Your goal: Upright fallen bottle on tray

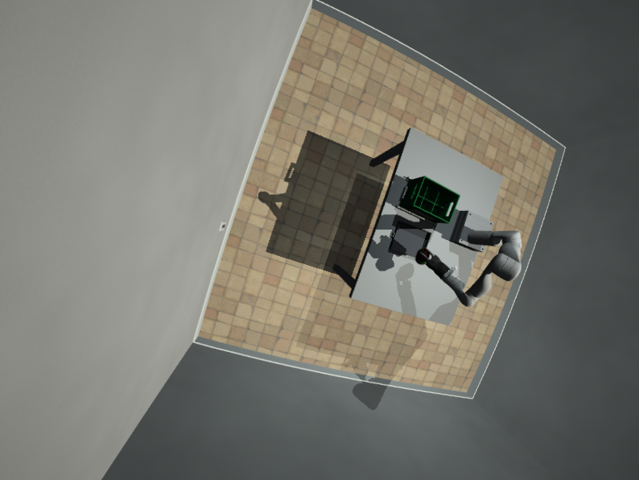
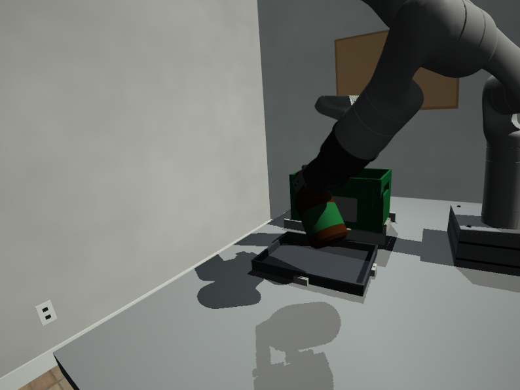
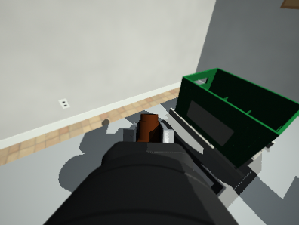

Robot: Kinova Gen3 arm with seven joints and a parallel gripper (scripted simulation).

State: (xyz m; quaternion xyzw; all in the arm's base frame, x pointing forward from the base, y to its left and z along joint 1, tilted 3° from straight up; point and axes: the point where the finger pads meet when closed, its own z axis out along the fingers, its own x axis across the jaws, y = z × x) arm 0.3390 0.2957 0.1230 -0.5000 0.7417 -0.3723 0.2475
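The brown bottle is 3 cm behind my hand, 1 cm to the left of it and 4 cm below it. Round my hand: green crate: 8 cm ahead, 31 cm to the right, 12 cm below; then black tray: 1 cm ahead, 5 cm to the right, 19 cm below.
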